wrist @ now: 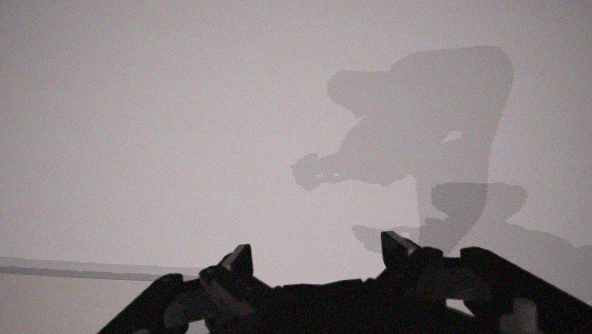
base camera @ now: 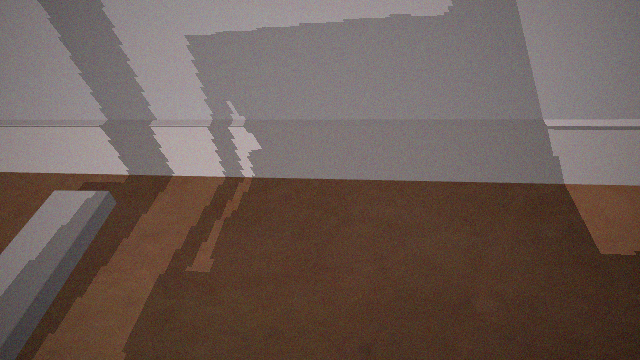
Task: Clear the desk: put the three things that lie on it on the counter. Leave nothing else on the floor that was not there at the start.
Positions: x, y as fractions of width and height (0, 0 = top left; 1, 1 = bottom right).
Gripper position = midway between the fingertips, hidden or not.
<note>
I see my gripper (wrist: 0.53, 0.76) and a wall (base camera: 0.84, 0.28).
The wall is seen too in the wrist view (wrist: 0.25, 0.44).
</note>
